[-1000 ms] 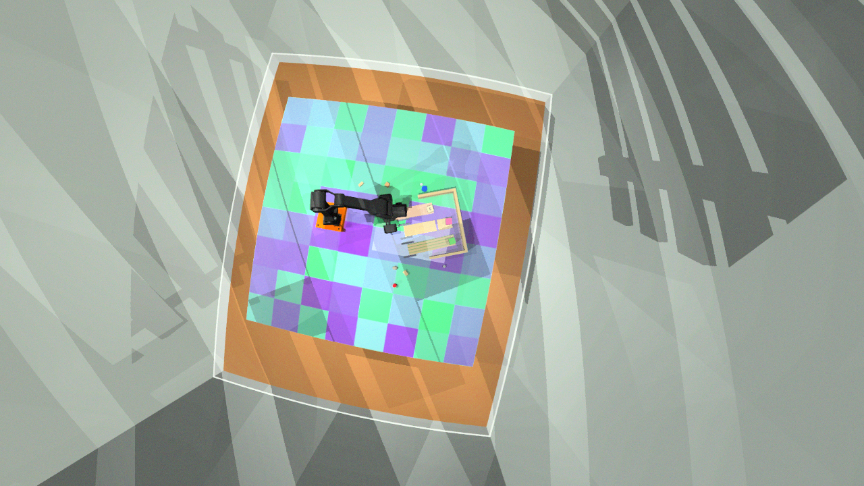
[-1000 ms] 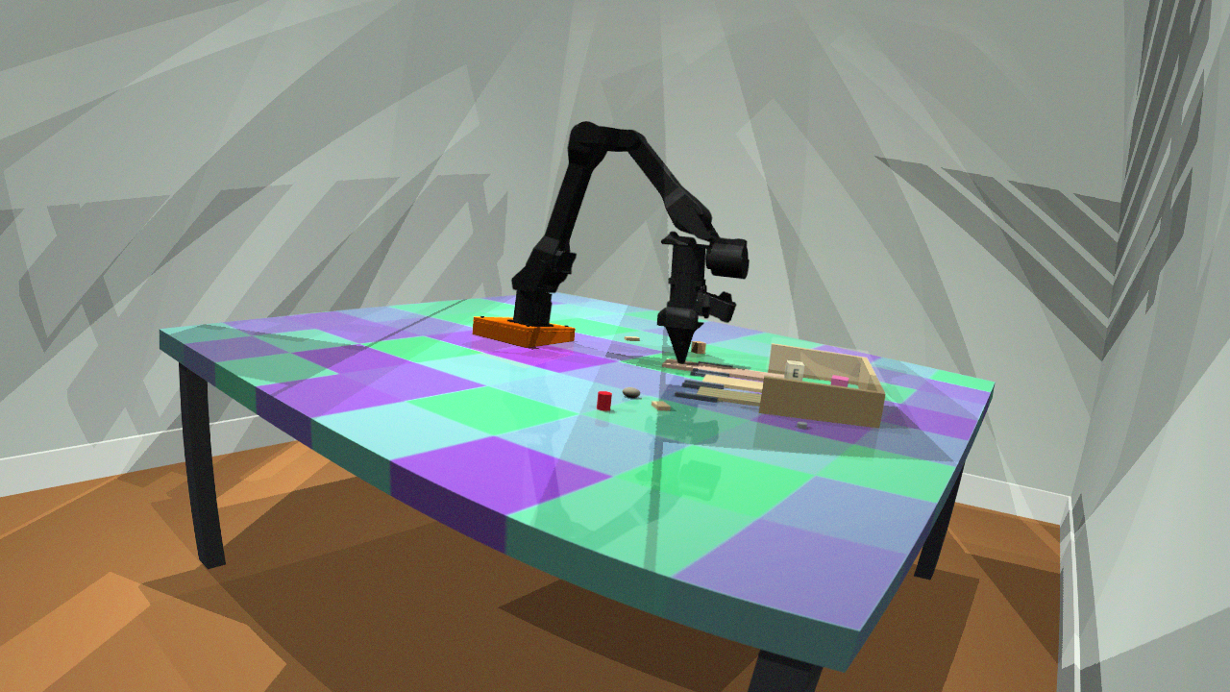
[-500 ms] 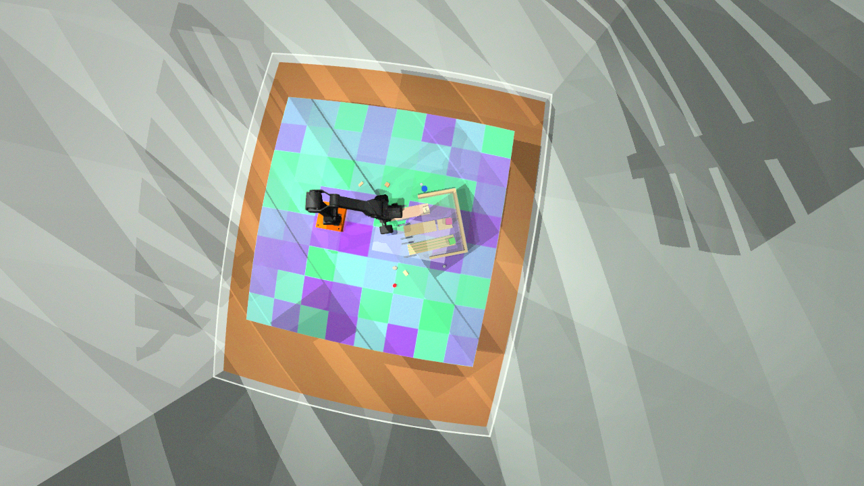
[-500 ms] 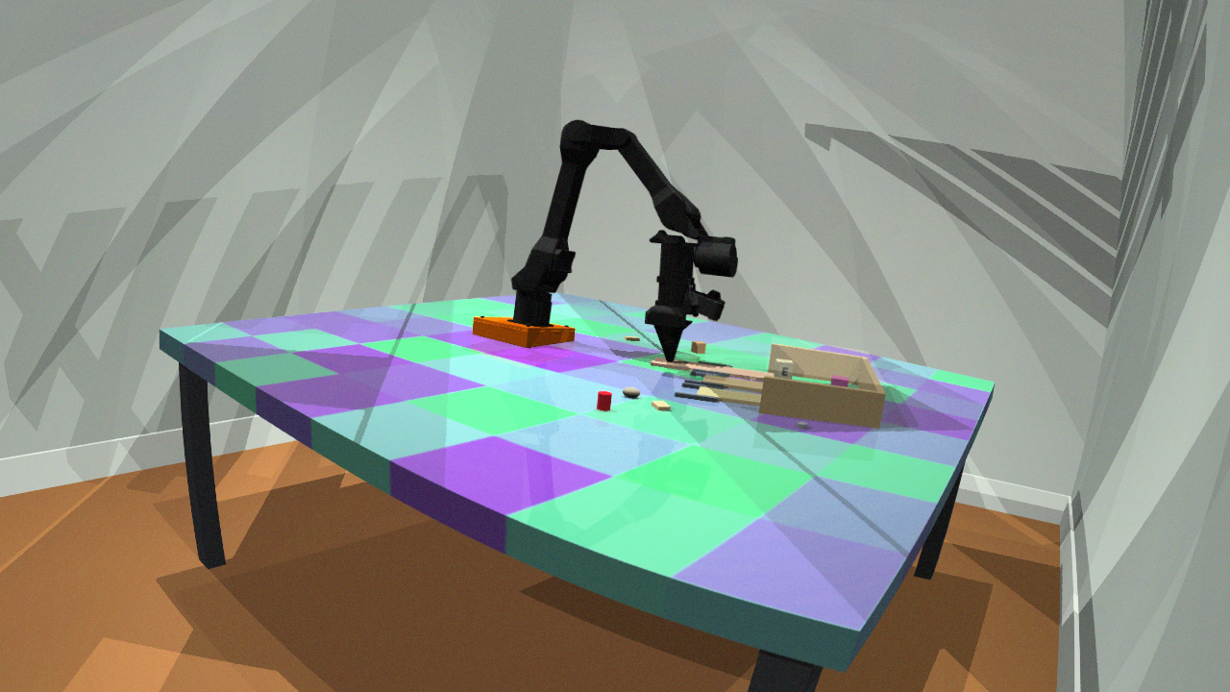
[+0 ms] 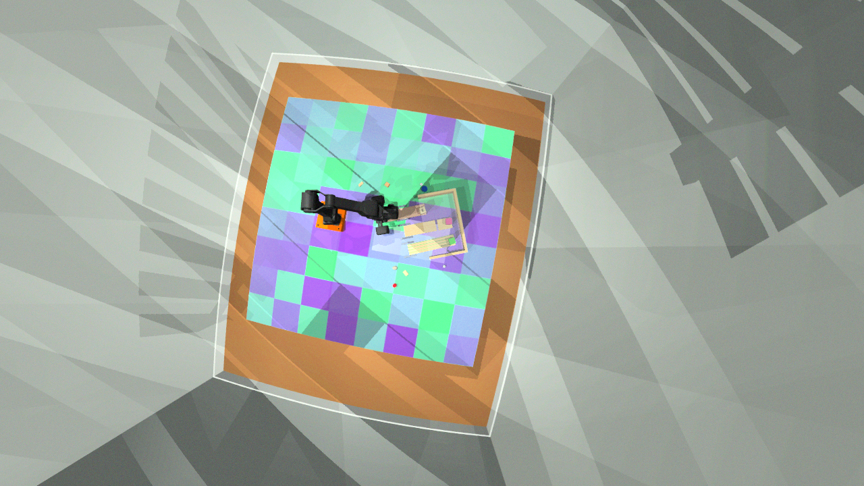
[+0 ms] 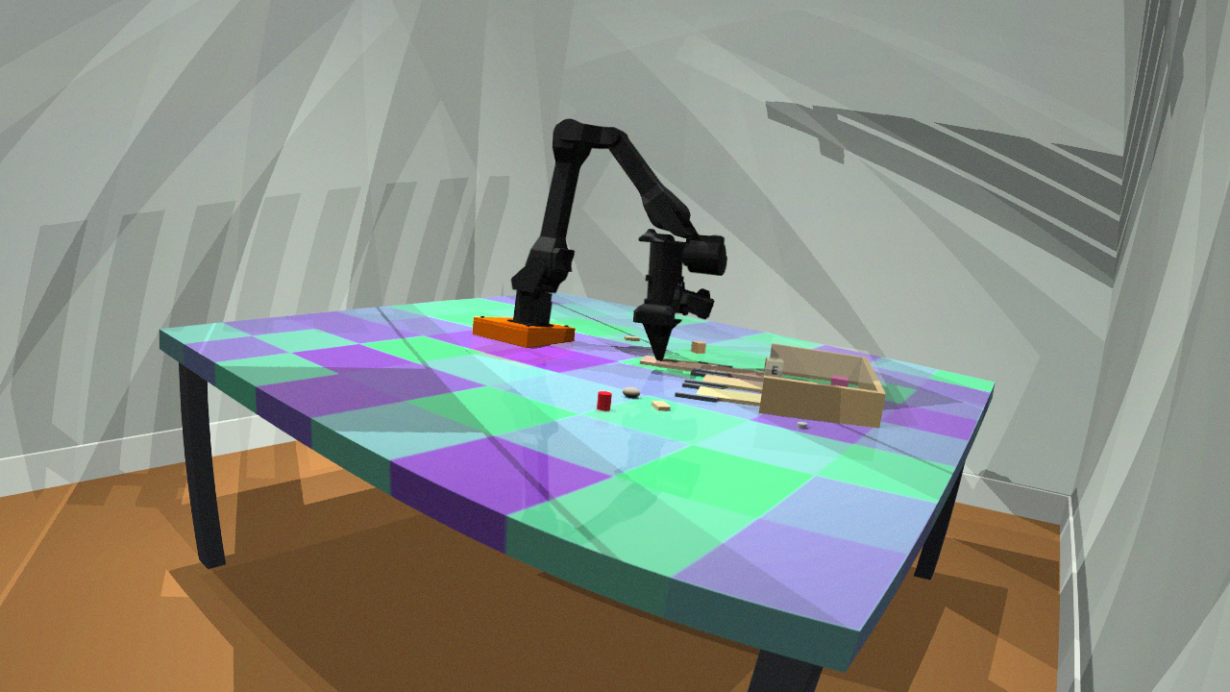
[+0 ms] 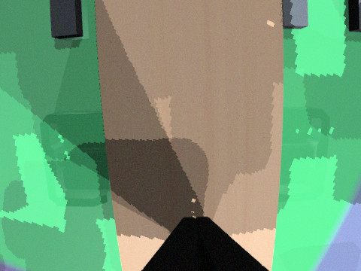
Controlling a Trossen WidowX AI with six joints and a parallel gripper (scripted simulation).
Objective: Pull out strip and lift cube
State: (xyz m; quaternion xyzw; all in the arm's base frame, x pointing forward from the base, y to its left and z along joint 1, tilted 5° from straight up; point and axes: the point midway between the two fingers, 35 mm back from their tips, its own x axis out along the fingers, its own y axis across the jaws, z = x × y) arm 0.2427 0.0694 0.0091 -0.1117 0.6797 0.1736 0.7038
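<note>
Now: the tan strip 9 cm ahead of my gripper tip and 4 cm to the left of it. From my gripper tip the other things lie so: red cylinder: 33 cm to the right, 14 cm ahead, 1 cm above; grey pebble: 24 cm to the right, 12 cm ahead; labelled cube: 19 cm ahead, 8 cm to the left, 2 cm above.
</note>
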